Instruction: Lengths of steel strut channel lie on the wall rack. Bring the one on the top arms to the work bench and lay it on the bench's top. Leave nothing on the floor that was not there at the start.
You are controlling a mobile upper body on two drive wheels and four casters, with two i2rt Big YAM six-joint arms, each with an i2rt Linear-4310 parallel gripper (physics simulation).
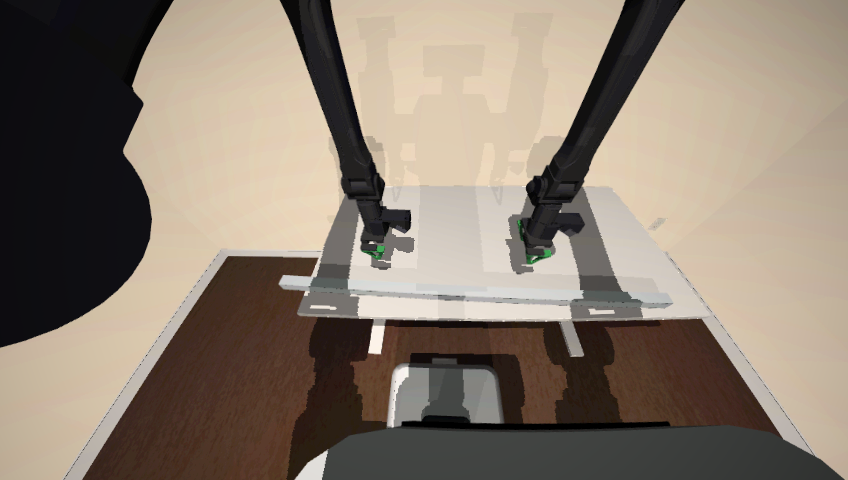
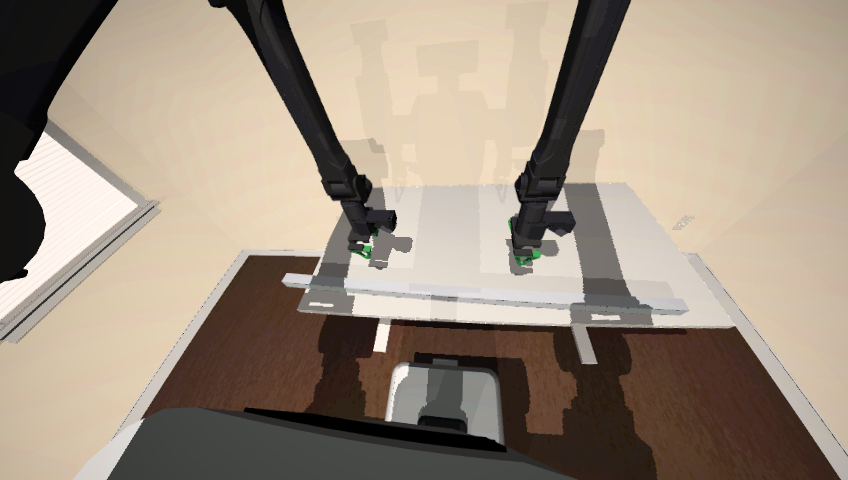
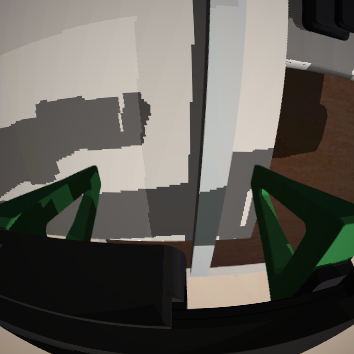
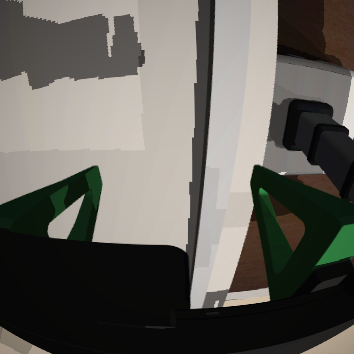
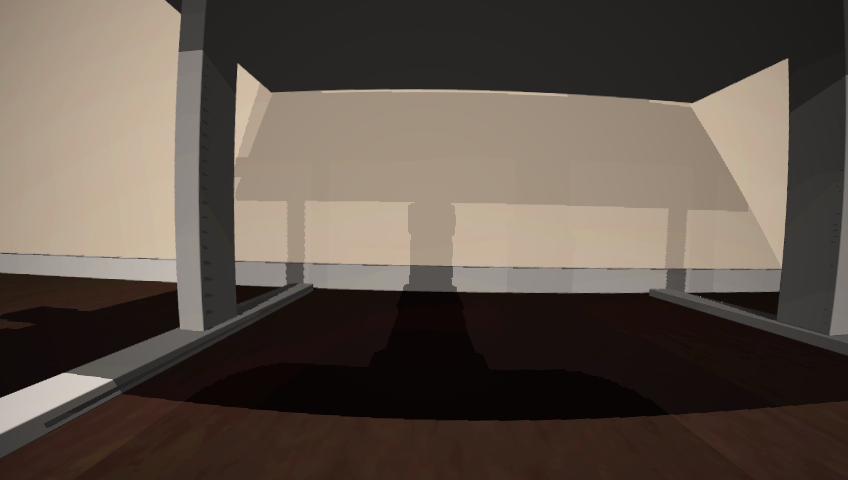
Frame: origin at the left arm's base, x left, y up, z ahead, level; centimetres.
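Seen in the pictures: left gripper, fingertip midpoint: (image 1: 381, 247) (image 2: 371, 247) (image 3: 175, 173); right gripper, fingertip midpoint: (image 1: 526, 251) (image 2: 518, 252) (image 4: 175, 173).
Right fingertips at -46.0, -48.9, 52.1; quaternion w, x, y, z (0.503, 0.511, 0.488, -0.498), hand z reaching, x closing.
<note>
A point is followed by its place in that frame, as x, y, z.
A long pale strut channel (image 1: 416, 290) @(-10.6, -64.9, 46.4) (image 2: 476, 294) @(-34.4, -64.8, 45.7) (image 3: 220, 100) @(1.4, -64.9, 48.0) (image 4: 230, 100) @(-45.5, -64.9, 45.4) lies along the front part of the white bench top (image 1: 636, 249) @(-106.7, -69.0, 69.0) (image 2: 642, 237) @(-106.6, -69.0, 75.9) (image 3: 165, 75) @(-1.0, -69.0, 54.8) (image 4: 165, 190) @(-28.6, -69.0, 54.4). Its left end sticks out past the bench's left edge; its right end is over the top. My left gripper (image 1: 373, 252) @(0.4, -48.6, 53.2) (image 2: 360, 251) @(0.4, -48.6, 53.2) (image 3: 175, 173) @(0.4, -48.6, 53.2) is open and empty, above the bench and behind the left part of the channel, apart from it. My right gripper (image 1: 538, 256) @(-46.0, -48.9, 52.1) (image 2: 524, 257) @(-46.0, -48.9, 52.1) (image 4: 175, 173) @(-46.0, -48.9, 52.1) is open and empty, above and behind the channel's right half. The wall rack does not show.
Under the bench, two upright legs (image 5: 190, 178) @(18.9, -111.1, 71.9) (image 5: 812, 208) @(-102.1, -113.4, 76.3) stand on long foot bars (image 5: 142, 350) (image 1: 376, 337) (image 1: 572, 340). My base (image 1: 565, 457) (image 2: 297, 452) is in front of the bench. A wall (image 1: 452, 130) @(-25.1, -38.4, 115.9) stands behind it. A pale ribbed panel (image 2: 71, 220) @(170.0, -42.3, 62.7) is at the far left.
</note>
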